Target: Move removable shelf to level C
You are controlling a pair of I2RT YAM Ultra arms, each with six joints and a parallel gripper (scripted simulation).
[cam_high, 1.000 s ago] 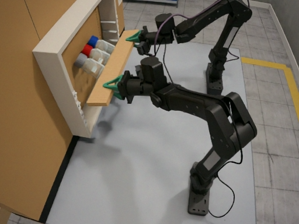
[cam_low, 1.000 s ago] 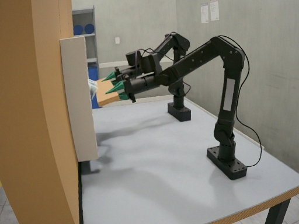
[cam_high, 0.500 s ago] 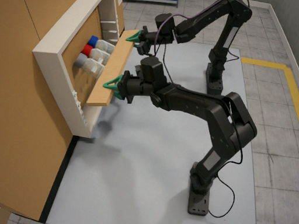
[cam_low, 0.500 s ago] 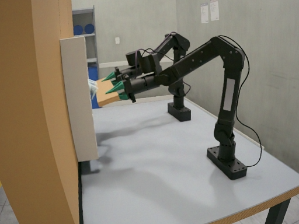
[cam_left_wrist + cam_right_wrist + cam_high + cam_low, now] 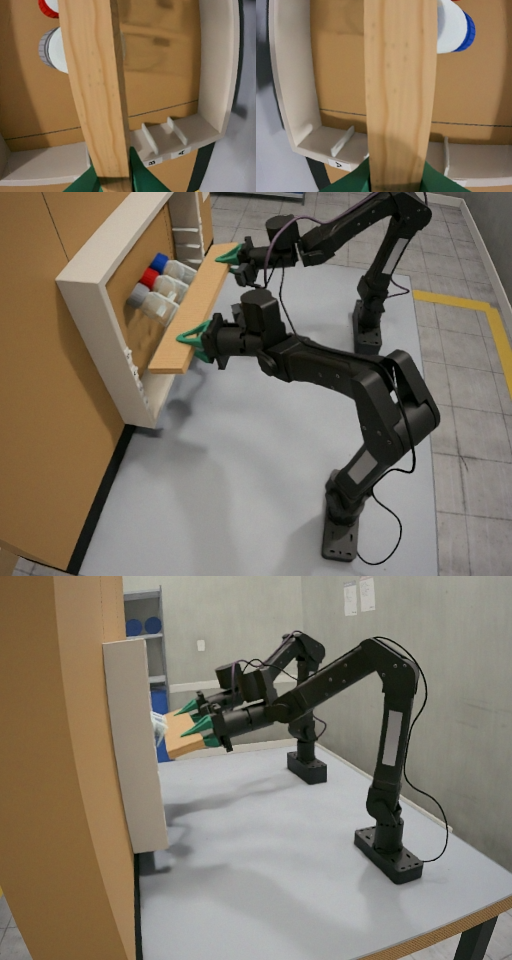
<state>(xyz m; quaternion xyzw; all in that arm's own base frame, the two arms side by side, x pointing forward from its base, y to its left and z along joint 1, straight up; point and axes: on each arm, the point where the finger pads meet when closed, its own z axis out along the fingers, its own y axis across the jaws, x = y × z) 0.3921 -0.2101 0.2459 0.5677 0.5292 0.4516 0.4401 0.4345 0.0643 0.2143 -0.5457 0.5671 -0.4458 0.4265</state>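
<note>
Now: left hand 90 mm short of the grey-capped bottle, 70 mm to the left of it and 20 mm below it. Also, from my left hand: wooden shelf (10 mm ahead, 150 mm to the right); then red-capped bottle (90 mm ahead, 140 mm to the right, 20 mm above); then white wall rack (120 mm ahead, 140 mm to the right, 10 mm above).
My right hand is 90 mm to the right of the blue-capped bottle, 80 mm short of it and 20 mm below it. Round my right hand: wooden shelf 150 mm to the left; then red-capped bottle 160 mm to the left, 80 mm ahead, 20 mm above; then white wall rack 160 mm to the left, 100 mm ahead, 20 mm above.
</note>
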